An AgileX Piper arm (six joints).
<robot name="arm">
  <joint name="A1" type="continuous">
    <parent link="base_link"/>
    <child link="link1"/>
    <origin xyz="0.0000 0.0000 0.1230"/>
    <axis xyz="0 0 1"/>
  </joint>
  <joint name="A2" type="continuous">
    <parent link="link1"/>
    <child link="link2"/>
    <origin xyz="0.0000 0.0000 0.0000" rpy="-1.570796 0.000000 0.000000"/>
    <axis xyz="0 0 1"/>
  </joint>
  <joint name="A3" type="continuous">
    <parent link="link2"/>
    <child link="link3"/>
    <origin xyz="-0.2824 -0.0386 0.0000"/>
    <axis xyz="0 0 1"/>
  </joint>
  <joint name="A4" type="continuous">
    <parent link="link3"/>
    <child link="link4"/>
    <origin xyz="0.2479 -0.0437 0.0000" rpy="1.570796 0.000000 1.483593"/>
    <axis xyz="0 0 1"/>
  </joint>
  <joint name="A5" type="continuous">
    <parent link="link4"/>
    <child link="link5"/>
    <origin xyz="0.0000 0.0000 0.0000" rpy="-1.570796 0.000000 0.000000"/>
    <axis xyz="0 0 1"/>
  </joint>
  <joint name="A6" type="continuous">
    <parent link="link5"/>
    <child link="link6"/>
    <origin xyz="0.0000 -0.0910 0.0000" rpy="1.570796 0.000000 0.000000"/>
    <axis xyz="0 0 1"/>
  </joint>
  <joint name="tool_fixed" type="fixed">
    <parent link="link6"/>
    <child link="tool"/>
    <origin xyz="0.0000 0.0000 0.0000"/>
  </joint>
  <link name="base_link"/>
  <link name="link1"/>
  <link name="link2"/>
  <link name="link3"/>
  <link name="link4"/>
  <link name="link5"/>
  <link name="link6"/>
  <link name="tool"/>
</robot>
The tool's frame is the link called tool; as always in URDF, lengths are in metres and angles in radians. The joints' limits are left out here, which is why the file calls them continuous.
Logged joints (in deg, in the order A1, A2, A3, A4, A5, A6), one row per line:
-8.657, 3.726, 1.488, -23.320, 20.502, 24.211
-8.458, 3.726, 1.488, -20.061, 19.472, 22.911
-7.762, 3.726, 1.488, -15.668, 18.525, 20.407
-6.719, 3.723, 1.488, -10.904, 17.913, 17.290
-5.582, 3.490, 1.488, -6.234, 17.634, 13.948
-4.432, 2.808, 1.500, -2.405, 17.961, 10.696
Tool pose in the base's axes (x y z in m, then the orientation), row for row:
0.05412, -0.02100, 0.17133, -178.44, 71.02, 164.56
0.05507, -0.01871, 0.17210, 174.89, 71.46, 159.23
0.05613, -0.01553, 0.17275, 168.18, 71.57, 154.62
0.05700, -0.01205, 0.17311, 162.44, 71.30, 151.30
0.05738, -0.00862, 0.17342, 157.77, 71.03, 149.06
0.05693, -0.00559, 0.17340, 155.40, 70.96, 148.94
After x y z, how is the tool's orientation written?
As angles about the fixed x, y, z axes (roll, pitch, yaw), in degrees.
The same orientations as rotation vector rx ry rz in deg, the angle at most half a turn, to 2 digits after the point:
15.73, 108.15, -11.95
16.15, 107.44, -9.32
15.83, 106.94, -6.18
15.06, 106.76, -3.01
14.01, 106.60, -0.11
12.51, 106.53, 2.04

